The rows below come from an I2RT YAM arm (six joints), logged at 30 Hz.
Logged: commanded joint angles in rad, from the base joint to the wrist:
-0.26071, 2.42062, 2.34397, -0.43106, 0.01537, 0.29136
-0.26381, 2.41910, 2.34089, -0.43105, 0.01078, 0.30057
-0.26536, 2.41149, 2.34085, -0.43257, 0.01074, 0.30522
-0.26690, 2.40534, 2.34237, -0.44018, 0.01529, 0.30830
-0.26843, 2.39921, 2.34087, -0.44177, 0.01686, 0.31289
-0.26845, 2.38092, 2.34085, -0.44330, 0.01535, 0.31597
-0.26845, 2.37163, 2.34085, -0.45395, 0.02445, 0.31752
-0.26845, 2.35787, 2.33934, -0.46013, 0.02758, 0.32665
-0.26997, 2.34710, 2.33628, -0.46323, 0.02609, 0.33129
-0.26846, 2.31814, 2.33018, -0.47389, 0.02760, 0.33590
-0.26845, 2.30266, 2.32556, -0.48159, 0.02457, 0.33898
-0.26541, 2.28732, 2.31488, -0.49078, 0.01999, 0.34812
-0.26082, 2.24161, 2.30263, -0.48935, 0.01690, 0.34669
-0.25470, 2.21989, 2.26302, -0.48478, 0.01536, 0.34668
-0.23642, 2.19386, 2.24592, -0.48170, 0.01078, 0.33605
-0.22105, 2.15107, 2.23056, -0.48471, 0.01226, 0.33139
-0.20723, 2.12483, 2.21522, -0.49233, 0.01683, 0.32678
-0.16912, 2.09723, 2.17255, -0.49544, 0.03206, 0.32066
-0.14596, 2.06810, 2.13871, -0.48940, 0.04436, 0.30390
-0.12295, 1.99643, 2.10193, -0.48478, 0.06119, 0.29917
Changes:
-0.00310, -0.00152, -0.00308, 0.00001, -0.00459, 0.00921
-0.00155, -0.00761, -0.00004, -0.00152, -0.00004, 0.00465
-0.00154, -0.00615, 0.00152, -0.00761, 0.00455, 0.00308
-0.00153, -0.00613, -0.00150, -0.00159, 0.00157, 0.00459
-0.00002, -0.01829, -0.00002, -0.00153, -0.00151, 0.00308
0.00000, -0.00929, 0.00000, -0.01065, 0.00910, 0.00155
0.00000, -0.01376, -0.00151, -0.00618, 0.00313, 0.00913
-0.00152, -0.01077, -0.00306, -0.00310, -0.00149, 0.00464
0.00151, -0.02896, -0.00610, -0.01066, 0.00151, 0.00461
0.00001, -0.01548, -0.00462, -0.00770, -0.00303, 0.00308
0.00304, -0.01534, -0.01068, -0.00919, -0.00458, 0.00914
0.00459, -0.04571, -0.01225, 0.00143, -0.00309, -0.00143
0.00612, -0.02172, -0.03961, 0.00457, -0.00154, -0.00001
0.01828, -0.02603, -0.01710, 0.00308, -0.00458, -0.01063
0.01537, -0.04279, -0.01536, -0.00301, 0.00148, -0.00466
0.01382, -0.02624, -0.01534, -0.00762, 0.00457, -0.00461
0.03811, -0.02760, -0.04267, -0.00311, 0.01523, -0.00612
0.02316, -0.02913, -0.03384, 0.00604, 0.01230, -0.01676
0.02301, -0.07167, -0.03678, 0.00462, 0.01683, -0.00473

